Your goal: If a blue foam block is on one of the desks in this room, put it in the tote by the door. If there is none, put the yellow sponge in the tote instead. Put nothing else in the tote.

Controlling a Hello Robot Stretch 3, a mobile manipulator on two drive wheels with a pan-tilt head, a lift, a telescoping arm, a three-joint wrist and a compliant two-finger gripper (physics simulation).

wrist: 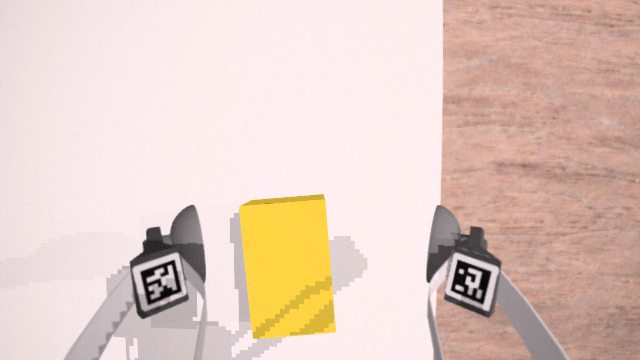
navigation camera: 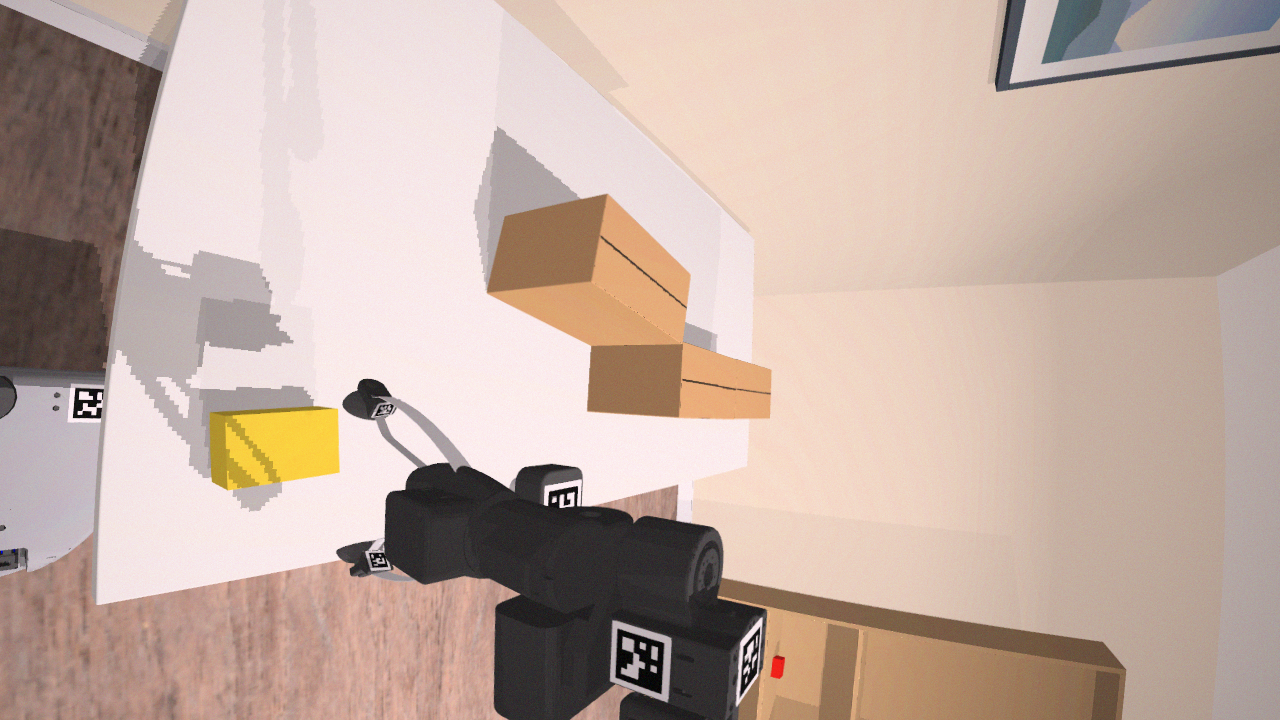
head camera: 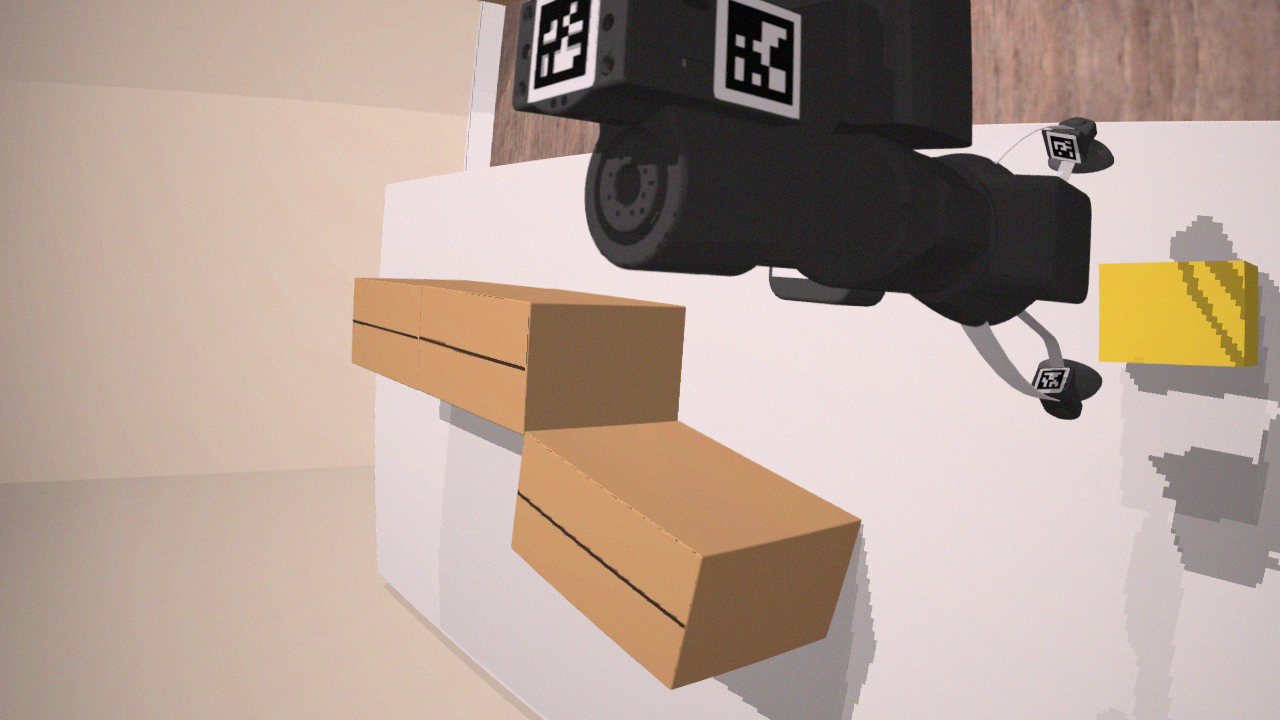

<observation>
I see my gripper (head camera: pixel 1084 269) and a yellow sponge (head camera: pixel 1205 313).
The yellow sponge also shows in the wrist view (wrist: pixel 285 240) and in the navigation camera view (navigation camera: pixel 248 448). My gripper is seen too in the wrist view (wrist: pixel 316 231) and in the navigation camera view (navigation camera: pixel 355 474).
</observation>
